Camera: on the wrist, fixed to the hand. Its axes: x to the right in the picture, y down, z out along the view.
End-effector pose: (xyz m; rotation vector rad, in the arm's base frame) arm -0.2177 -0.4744 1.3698 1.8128 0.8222 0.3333
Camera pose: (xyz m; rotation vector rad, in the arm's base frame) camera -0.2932 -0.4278 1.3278 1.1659 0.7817 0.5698
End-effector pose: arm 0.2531 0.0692 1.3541 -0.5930 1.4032 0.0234
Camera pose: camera 0.2215 -0.0143 1.3950 -1.2052 1.4806 0.3622
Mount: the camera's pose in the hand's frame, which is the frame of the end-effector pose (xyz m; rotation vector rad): -0.0167 -0.0755 -0.0605 -0.6317 0.1239 -0.1041
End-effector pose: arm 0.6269 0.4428 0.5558 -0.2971 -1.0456 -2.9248
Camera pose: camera 0.6266 0.4625 0.4596 0.0590 0.0940 3.0456
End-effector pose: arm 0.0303 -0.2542 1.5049 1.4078 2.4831 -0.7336
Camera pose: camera -0.0203 -0.2681 1.5879 1.1116 2.5532 0.1401
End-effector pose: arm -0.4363 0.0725 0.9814 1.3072 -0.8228 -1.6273
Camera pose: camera -0.3929 0.1198 0.9071 0.9878 -0.1343 -1.6771
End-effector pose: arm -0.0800 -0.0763 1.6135 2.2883 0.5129 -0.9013
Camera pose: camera -0.1044 0.0174 1.6297 1.7534 0.8415 -0.5390
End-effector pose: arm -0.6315 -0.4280 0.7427 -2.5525 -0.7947 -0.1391
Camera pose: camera -0.6852 -0.4093 0.8227 2.8318 0.8849 0.6249
